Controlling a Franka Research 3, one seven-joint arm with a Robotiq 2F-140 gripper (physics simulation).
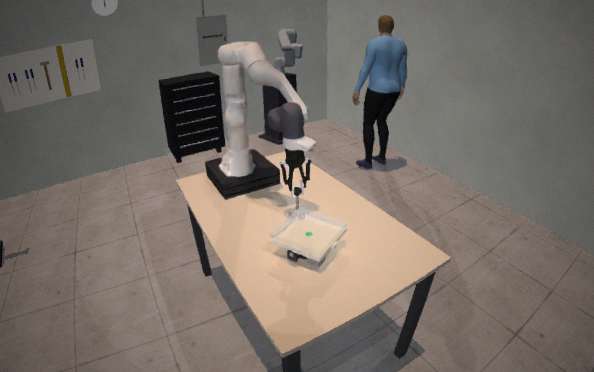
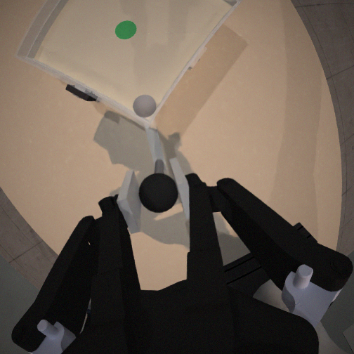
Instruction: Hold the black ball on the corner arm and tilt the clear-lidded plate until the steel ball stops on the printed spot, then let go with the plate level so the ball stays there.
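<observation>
The square plate [image 1: 327, 246] [image 2: 85, 82] with clear walls stands on a support on the table. The printed green spot [image 1: 309, 234] [image 2: 125, 30] is near the plate's middle. The grey steel ball [image 1: 301, 216] [image 2: 144, 106] lies inside the plate, in the corner nearest the arm with the knob, away from the spot. The black ball [image 1: 297, 191] [image 2: 158, 193] tops the post on that corner arm [image 2: 155, 144]. My gripper [image 1: 298, 190] [image 2: 154, 176] is shut on the black ball, one light pad on each side. Whether the plate is exactly level I cannot tell.
The wooden table [image 1: 380, 250] [image 2: 270, 165] carries the robot's black base [image 1: 242, 182] at its far end. Dark parts [image 1: 293, 255] [image 2: 81, 92] show under the plate's edge. A black drawer cabinet [image 1: 192, 115] and a person [image 1: 385, 65] in blue stand beyond the table.
</observation>
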